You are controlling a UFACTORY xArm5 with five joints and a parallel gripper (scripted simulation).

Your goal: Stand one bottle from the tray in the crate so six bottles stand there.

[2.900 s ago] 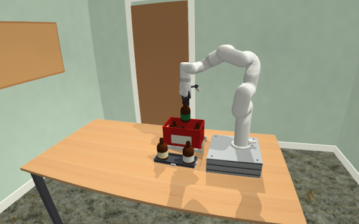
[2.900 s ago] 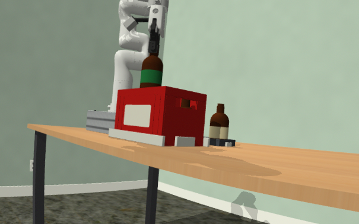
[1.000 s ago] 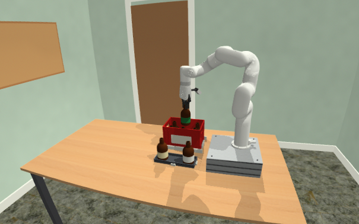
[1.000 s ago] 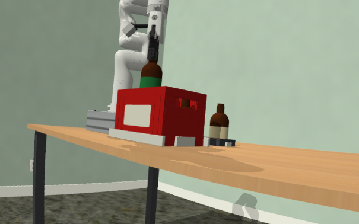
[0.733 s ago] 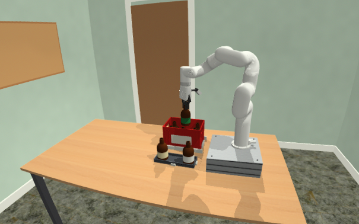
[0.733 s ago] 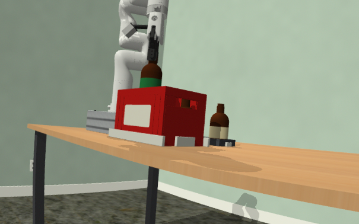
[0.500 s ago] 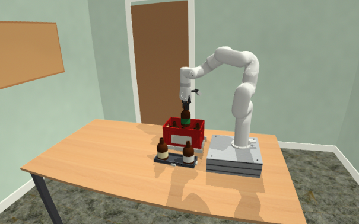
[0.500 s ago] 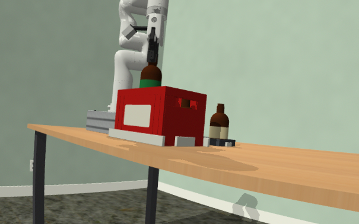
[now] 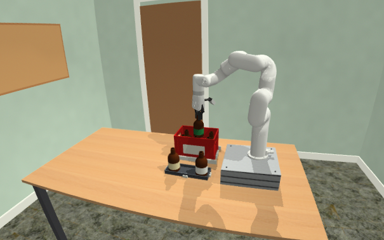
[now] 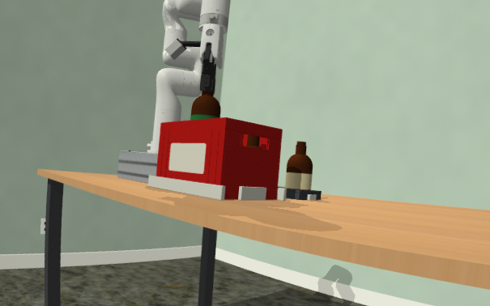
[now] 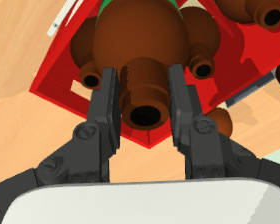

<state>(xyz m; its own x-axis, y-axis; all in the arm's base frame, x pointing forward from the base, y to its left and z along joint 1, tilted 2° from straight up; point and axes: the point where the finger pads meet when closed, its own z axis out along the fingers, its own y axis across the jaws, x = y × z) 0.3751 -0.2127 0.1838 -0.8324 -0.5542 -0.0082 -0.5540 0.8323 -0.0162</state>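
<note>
The red crate is 19 cm below my hand, 4 cm to the left of it and 1 cm ahead of it. From my hand the other things lie so: dark tray (27 cm to the left, 26 cm below, 6 cm ahead).
</note>
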